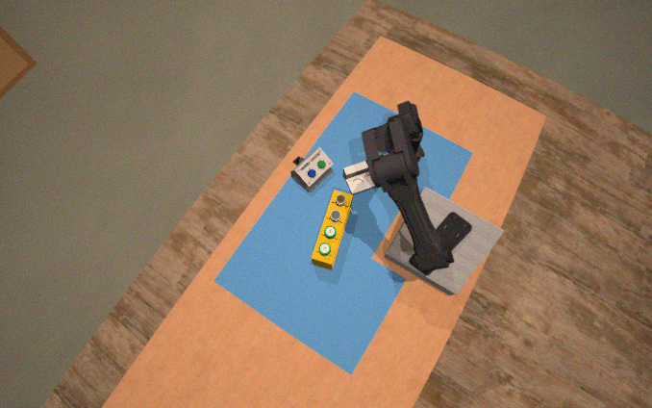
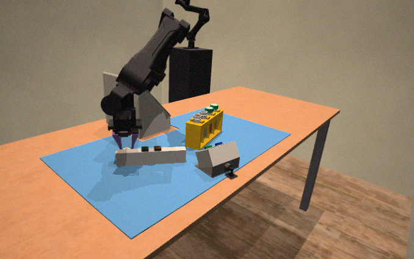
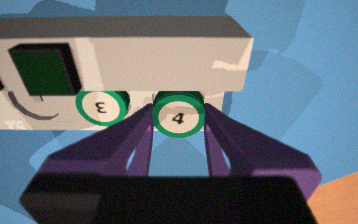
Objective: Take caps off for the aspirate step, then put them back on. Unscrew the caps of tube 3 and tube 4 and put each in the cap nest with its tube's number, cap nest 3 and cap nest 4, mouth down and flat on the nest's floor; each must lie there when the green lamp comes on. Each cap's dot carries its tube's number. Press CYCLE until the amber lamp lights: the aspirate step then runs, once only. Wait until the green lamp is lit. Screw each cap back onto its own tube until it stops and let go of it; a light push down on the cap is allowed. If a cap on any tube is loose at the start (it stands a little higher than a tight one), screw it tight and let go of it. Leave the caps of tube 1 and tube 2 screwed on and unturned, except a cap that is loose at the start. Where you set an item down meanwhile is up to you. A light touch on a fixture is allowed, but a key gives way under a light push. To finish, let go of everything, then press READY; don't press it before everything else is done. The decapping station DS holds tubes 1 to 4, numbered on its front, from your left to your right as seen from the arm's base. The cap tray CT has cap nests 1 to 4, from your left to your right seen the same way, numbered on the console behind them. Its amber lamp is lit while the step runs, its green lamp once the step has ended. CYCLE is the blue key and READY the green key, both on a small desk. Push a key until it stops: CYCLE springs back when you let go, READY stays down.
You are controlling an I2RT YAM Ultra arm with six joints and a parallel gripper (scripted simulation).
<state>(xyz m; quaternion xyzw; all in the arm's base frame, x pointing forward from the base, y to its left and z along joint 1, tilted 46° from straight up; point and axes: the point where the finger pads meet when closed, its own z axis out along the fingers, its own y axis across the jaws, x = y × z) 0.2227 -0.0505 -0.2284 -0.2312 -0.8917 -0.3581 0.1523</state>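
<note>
My hand is 50 mm to the right of the cap 3, 30 mm short of it and 20 mm above it. Round my hand: green key: 200 mm ahead, 170 mm to the left, 30 mm above; then cap 4: 10 mm below; then blue key: 220 mm to the left, 210 mm ahead, 30 mm above.
</note>
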